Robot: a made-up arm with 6 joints.
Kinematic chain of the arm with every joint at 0, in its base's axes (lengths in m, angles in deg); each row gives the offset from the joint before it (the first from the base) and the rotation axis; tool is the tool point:
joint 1: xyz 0 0 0.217 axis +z
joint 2: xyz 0 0.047 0 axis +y
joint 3: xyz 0 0 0.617 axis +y
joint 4: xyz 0 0 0.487 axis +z
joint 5: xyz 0 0 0 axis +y
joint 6: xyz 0 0 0.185 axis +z
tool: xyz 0 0 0
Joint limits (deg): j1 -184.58..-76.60 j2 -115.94..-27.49 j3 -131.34..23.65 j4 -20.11..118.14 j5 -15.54..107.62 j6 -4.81..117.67
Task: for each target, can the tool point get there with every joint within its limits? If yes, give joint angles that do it. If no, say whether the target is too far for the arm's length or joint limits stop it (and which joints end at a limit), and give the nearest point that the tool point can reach.
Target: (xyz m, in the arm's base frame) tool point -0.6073 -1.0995 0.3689
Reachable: no: joint limits stop it (at a limit: joint 1, joint 2, joint 3, joint 4) | nearest point 0.0148 -0.2070 -0.1804 | short by 1.219 m
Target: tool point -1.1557 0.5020 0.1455
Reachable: no: joint limits stop it (at a limit: joint 1, joint 4) | nearest point -0.1914 0.7317 0.1455 | short by 0.991 m
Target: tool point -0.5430 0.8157 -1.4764
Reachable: no: too far | nearest point -0.1693 0.6997 -0.6973 | short by 0.872 m
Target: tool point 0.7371 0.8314 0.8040
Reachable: yes | joints -129.51 -48.61 -25.55 58.30 -2.63 105.27
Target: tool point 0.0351 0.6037 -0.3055
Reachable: yes | joints -89.68 -77.31 -109.63 -5.98 26.14 44.40
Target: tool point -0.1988 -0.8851 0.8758
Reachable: no: joint limits stop it (at a limit: joint 1, joint 2, joint 3, joint 5) | nearest point 0.2189 -0.2234 1.1996 | short by 0.847 m
